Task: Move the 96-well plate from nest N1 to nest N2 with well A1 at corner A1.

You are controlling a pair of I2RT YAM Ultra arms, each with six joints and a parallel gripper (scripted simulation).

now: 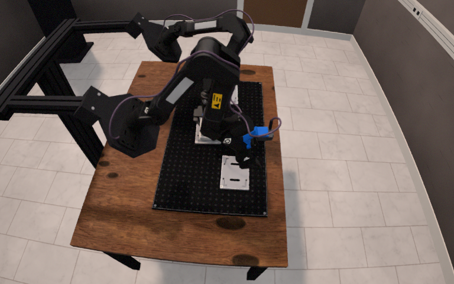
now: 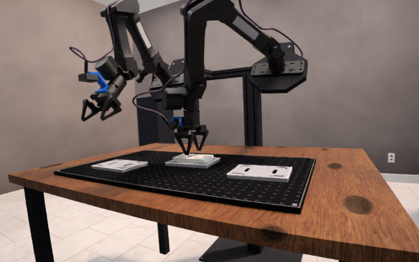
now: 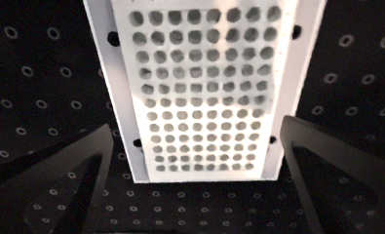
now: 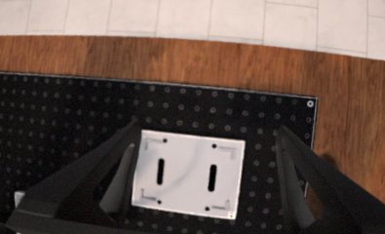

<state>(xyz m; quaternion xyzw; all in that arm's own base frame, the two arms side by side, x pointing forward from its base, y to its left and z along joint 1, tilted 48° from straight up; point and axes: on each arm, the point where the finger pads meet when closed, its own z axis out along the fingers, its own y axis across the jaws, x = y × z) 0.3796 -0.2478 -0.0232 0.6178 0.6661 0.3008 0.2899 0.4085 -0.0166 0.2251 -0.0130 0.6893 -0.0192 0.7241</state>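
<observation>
Right now my left hand is 3 cm above the white 96-well plate. Round my left hand: plate nest 13 cm ahead, 24 cm to the right, 4 cm below.
The white 96-well plate is 210 mm behind my right hand, 260 mm to the left of it and 160 mm below it. Round my right hand: plate nest: 80 mm behind, 30 mm to the left, 180 mm below.
</observation>
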